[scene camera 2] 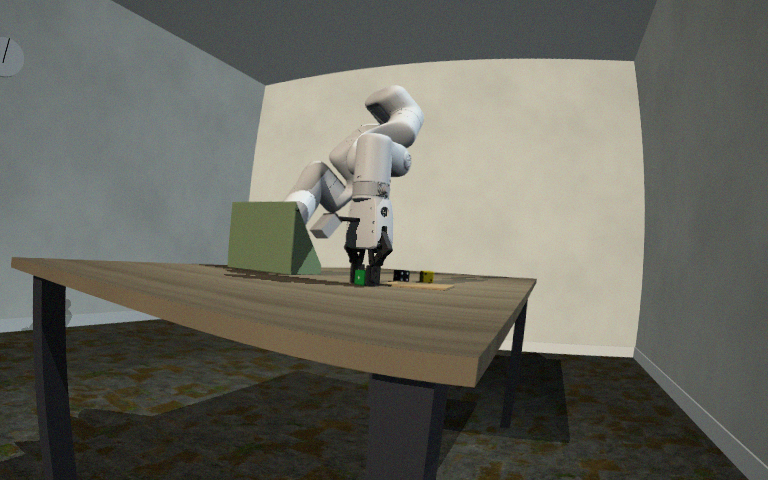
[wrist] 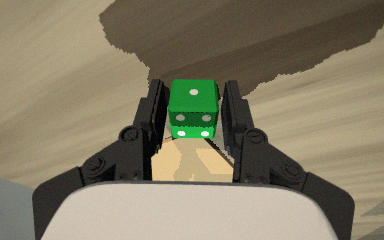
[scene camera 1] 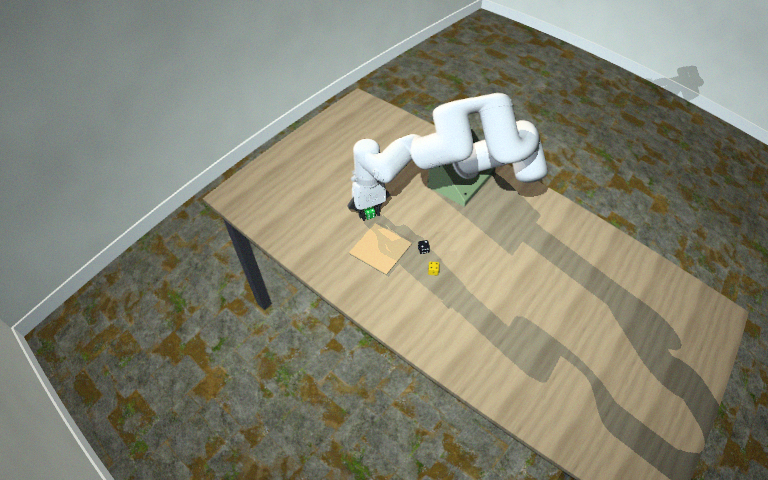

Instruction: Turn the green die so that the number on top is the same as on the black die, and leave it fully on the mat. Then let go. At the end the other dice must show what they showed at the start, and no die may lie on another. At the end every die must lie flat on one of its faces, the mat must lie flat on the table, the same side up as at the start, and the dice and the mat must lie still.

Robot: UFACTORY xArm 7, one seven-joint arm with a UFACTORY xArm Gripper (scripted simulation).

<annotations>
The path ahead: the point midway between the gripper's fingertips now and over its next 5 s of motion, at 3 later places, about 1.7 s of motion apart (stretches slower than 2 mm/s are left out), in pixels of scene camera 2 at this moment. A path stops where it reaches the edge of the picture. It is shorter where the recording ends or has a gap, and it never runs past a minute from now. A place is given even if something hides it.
My gripper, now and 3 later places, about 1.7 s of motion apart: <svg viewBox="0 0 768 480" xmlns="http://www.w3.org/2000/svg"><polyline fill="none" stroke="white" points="364,284 376,235 420,246 419,282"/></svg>
</annotations>
